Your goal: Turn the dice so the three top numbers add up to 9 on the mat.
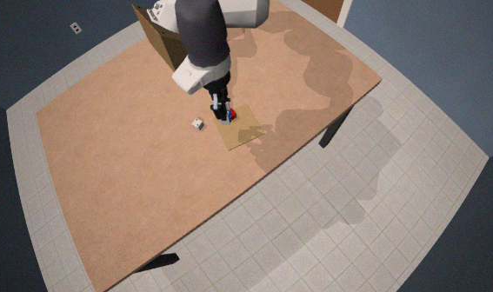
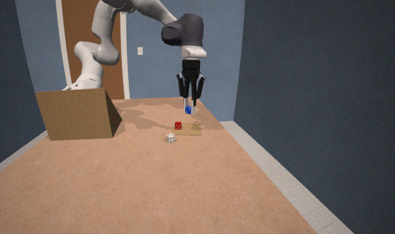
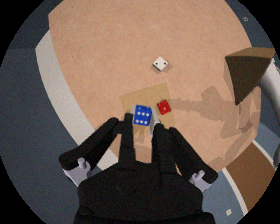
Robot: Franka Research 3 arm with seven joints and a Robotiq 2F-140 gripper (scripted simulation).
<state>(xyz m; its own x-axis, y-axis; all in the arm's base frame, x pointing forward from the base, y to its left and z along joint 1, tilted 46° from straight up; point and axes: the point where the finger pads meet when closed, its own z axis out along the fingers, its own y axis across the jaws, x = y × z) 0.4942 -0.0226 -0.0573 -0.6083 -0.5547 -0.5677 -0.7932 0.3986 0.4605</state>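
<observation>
Now: hand 50 mm past the red die, 40 mm to the right of it and 120 mm above it. The rest, counted from my hand: white die (90 mm behind, 70 mm to the right, 120 mm below); blue die (20 mm below); tan mat (40 mm to the left, 130 mm below).
</observation>
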